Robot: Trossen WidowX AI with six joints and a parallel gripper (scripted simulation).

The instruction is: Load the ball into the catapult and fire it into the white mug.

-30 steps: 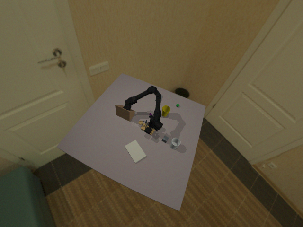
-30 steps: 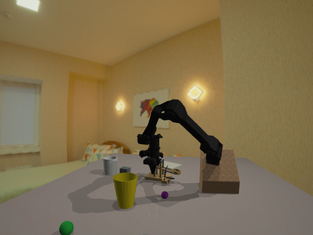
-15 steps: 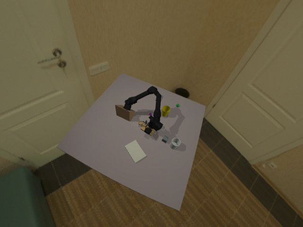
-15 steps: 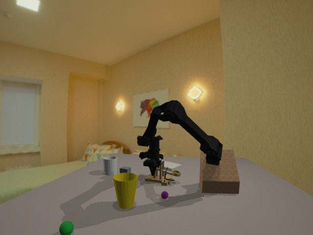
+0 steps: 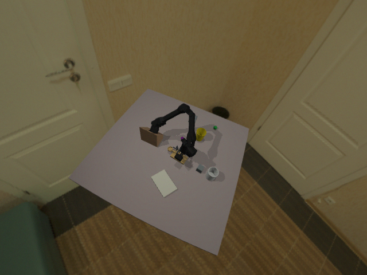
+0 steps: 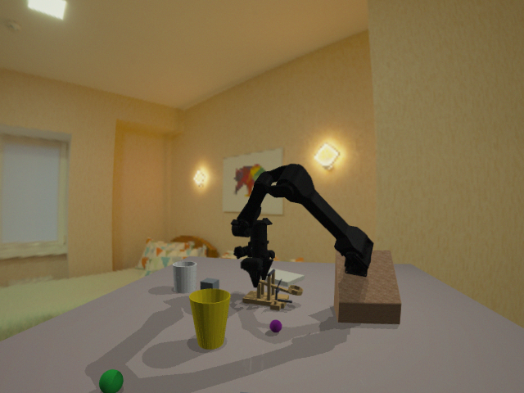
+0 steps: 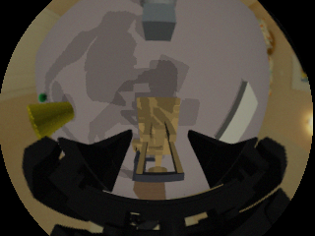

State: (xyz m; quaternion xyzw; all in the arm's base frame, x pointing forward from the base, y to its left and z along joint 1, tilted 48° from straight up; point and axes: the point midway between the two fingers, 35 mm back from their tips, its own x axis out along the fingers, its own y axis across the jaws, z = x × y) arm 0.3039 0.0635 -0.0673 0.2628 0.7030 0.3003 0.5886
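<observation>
My gripper tip is now 11 cm past the purple ball, 19 cm to the right of it and 4 cm above it. Round my gripper tip: wooden catapult: 6 cm behind, 2 cm to the left, 1 cm below; then white slab: 27 cm to the right, 5 cm below; then small grey cube: 19 cm ahead, 4 cm below.
</observation>
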